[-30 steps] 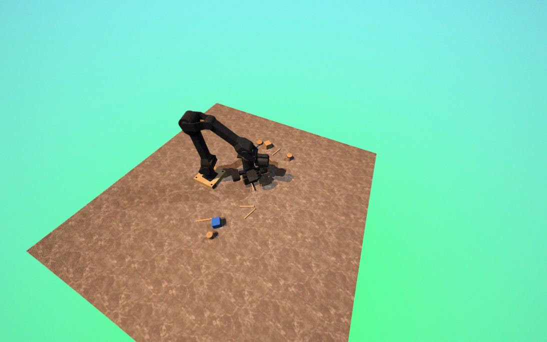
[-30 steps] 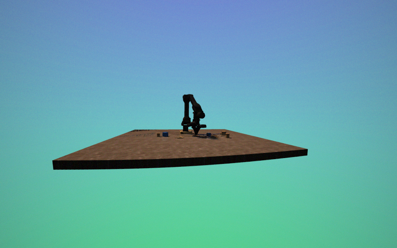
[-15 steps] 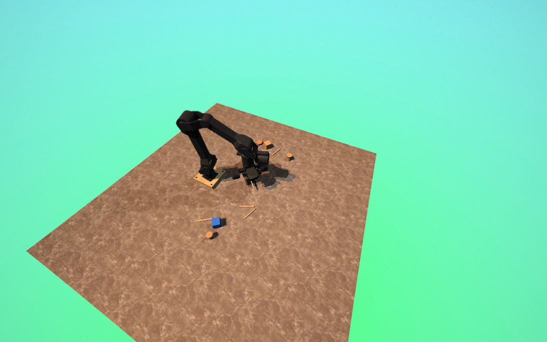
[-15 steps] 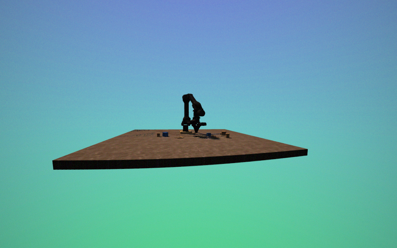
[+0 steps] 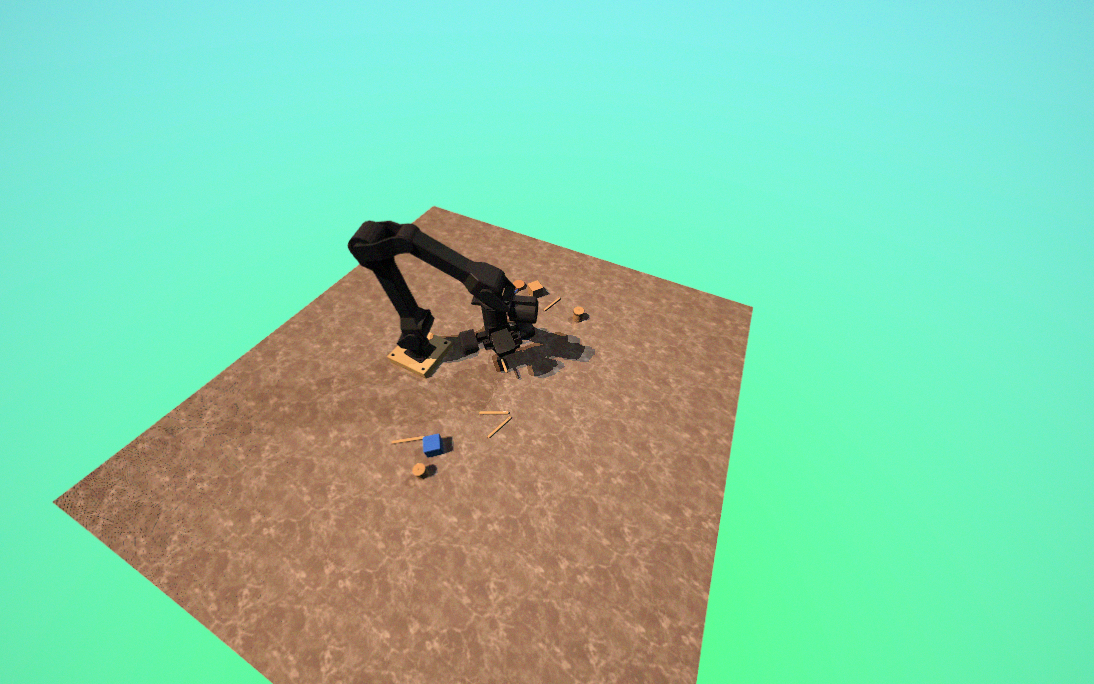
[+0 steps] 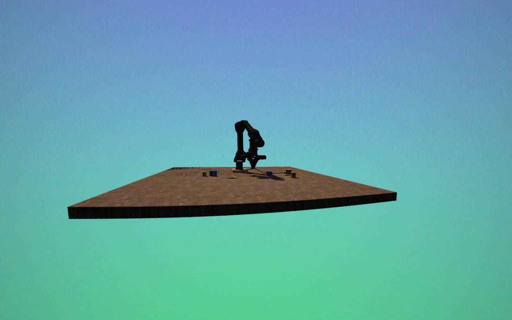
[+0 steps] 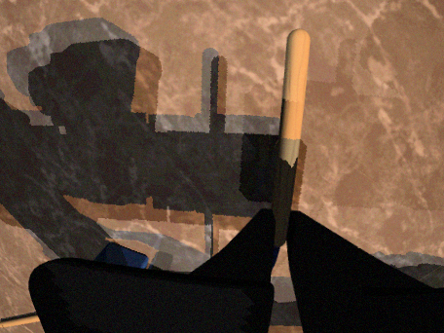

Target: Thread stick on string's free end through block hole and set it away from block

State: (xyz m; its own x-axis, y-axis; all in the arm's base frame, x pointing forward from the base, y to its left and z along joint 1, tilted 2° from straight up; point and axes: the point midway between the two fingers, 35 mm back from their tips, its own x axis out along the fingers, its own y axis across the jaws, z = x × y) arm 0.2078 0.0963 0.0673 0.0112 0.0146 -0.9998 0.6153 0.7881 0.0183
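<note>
Right now the blue block is 12 cm to the left of my gripper tip and 4 cm below it. Also, from my gripper tip: round wooden button: 14 cm behind, 29 cm to the left, 4 cm below; then small wooden cylinder: 10 cm ahead, 27 cm to the left, 3 cm below.
</note>
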